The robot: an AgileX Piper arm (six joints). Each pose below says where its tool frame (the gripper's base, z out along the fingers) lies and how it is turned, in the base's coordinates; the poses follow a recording.
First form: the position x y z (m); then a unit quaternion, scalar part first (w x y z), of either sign.
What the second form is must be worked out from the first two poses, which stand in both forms.
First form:
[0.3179 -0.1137 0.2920 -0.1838 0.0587 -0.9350 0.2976]
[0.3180 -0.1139 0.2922 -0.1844 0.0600 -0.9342 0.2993]
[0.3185 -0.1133 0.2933 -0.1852 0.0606 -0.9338 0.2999]
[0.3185 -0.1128 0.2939 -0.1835 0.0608 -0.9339 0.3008]
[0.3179 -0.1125 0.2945 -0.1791 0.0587 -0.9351 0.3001]
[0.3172 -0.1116 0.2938 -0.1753 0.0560 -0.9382 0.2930]
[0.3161 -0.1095 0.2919 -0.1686 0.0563 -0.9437 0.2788]
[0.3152 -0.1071 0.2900 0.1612 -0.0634 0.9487 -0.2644]
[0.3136 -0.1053 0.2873 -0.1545 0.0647 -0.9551 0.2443]
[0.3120 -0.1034 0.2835 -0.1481 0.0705 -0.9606 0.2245]
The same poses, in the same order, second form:
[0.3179 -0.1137 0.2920 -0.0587 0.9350 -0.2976 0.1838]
[0.3180 -0.1139 0.2922 -0.0600 0.9342 -0.2993 0.1844]
[0.3185 -0.1133 0.2933 -0.0606 0.9338 -0.2999 0.1852]
[0.3185 -0.1128 0.2939 -0.0608 0.9339 -0.3008 0.1835]
[0.3179 -0.1125 0.2945 -0.0587 0.9351 -0.3001 0.1791]
[0.3172 -0.1116 0.2938 -0.0560 0.9382 -0.2930 0.1753]
[0.3161 -0.1095 0.2919 -0.0563 0.9437 -0.2788 0.1686]
[0.3152 -0.1071 0.2900 -0.0634 0.9487 -0.2644 0.1612]
[0.3136 -0.1053 0.2873 -0.0647 0.9551 -0.2443 0.1545]
[0.3120 -0.1034 0.2835 -0.0705 0.9606 -0.2245 0.1481]

